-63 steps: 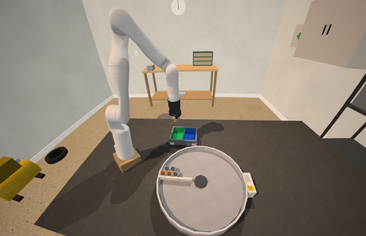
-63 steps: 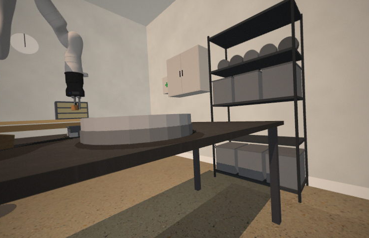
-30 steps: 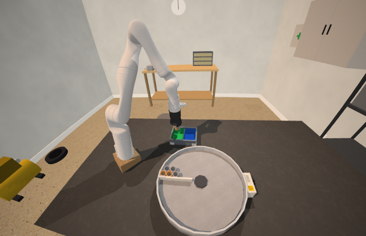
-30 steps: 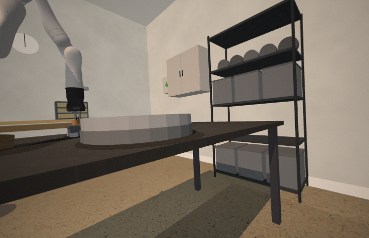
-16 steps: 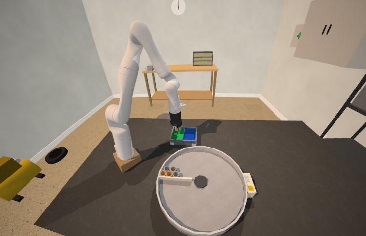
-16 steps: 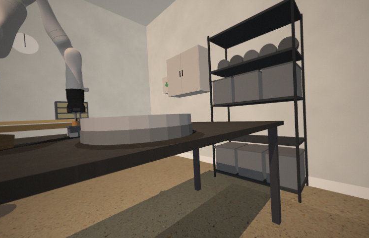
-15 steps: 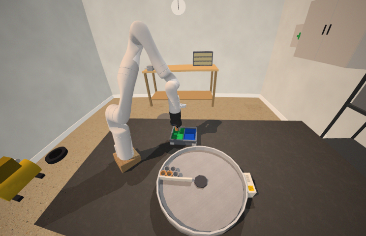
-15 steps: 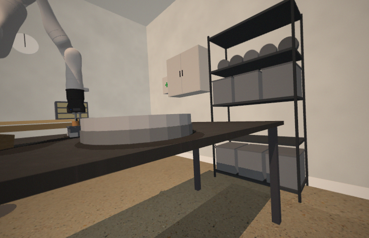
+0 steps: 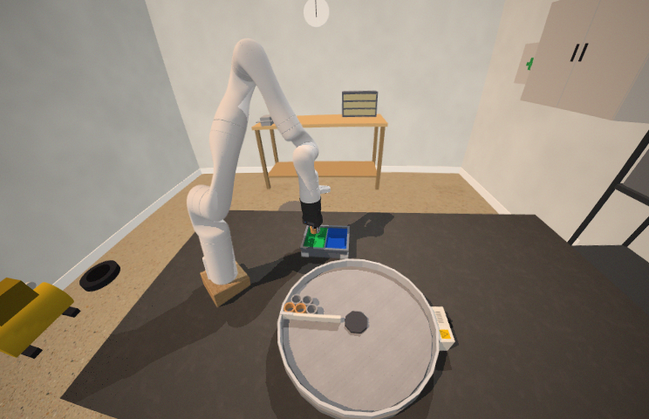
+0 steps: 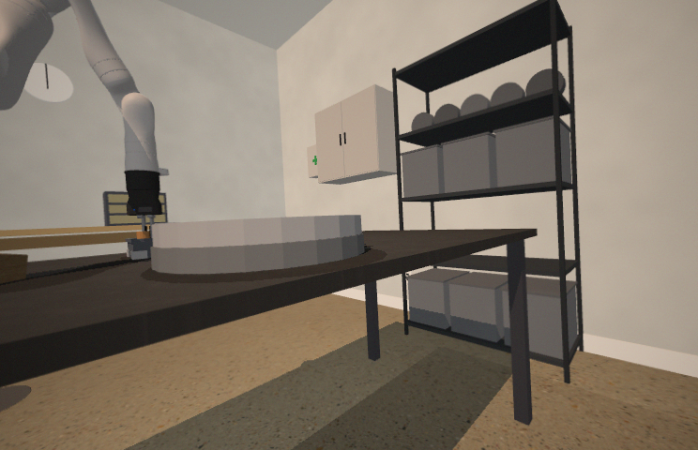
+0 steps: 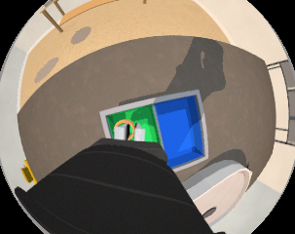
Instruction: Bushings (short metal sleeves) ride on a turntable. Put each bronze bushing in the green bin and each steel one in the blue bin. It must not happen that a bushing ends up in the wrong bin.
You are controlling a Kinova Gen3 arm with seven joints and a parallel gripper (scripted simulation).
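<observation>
Right now the green bin is 4 cm below my hand, 4 cm ahead of it and 3 cm to the right of it. Round my hand: turntable (39 cm to the right, 16 cm ahead, 1 cm below).
</observation>
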